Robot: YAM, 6 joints.
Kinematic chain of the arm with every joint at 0, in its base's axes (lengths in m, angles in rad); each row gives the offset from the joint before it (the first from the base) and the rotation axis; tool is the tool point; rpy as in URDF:
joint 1: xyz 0 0 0.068 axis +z
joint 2: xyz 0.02 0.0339 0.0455 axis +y
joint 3: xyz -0.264 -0.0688 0 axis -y
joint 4: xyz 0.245 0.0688 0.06 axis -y
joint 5: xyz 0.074 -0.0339 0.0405 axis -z
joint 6: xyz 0.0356 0 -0.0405 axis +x
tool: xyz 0 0 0 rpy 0 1.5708 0
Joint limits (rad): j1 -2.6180..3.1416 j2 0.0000..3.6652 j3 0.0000..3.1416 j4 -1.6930..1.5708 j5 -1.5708..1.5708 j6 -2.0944..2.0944
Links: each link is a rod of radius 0.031 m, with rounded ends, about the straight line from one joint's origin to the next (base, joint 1, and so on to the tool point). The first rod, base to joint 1, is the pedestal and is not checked.
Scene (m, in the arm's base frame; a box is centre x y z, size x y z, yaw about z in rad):
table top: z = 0
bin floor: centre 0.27 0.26 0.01 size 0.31 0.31 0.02 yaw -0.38
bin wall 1: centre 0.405 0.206 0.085 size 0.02 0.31 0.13 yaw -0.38
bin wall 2: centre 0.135 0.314 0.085 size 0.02 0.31 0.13 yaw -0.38
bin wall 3: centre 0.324 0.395 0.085 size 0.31 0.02 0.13 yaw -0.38
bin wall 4: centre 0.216 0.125 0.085 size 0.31 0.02 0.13 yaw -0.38
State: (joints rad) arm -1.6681 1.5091 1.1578 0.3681 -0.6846 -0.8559
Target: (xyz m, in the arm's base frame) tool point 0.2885 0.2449 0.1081
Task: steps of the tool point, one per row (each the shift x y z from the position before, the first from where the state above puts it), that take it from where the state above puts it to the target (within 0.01 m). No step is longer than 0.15 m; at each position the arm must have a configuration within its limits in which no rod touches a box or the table.
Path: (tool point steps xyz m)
1: 0.0972 0.0463 0.0349
2: 0.0681 0.0732 0.0301
3: 0.0321 0.0860 0.0249
4: -0.0044 0.0833 0.0191
5: -0.0355 0.0668 0.0129
6: 0.0999 0.0277 -0.0598
7: 0.0649 0.0661 -0.0876
8: 0.0147 0.0816 -0.1054
9: -0.0363 0.0704 -0.1117

